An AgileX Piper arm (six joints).
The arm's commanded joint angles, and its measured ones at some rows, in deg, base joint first. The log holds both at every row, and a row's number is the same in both.
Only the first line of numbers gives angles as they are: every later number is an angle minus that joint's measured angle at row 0.
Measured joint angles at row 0:
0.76, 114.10, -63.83, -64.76, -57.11, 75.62
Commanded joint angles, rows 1 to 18:
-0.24, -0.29, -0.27, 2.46, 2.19, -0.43
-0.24, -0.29, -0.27, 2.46, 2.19, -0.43
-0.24, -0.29, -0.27, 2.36, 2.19, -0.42
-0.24, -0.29, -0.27, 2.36, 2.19, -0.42
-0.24, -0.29, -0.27, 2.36, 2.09, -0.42
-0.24, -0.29, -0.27, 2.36, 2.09, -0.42
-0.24, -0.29, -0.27, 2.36, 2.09, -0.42
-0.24, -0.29, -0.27, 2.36, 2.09, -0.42
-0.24, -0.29, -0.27, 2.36, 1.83, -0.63
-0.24, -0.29, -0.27, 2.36, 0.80, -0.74
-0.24, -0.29, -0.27, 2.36, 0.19, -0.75
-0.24, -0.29, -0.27, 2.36, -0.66, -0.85
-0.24, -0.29, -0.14, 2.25, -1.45, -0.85
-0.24, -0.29, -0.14, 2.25, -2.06, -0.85
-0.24, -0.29, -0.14, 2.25, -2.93, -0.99
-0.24, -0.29, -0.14, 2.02, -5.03, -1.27
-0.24, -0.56, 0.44, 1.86, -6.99, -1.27
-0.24, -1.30, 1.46, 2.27, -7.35, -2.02
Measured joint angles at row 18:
0.00, 0.00, 0.00, 0.99, -3.49, -0.48
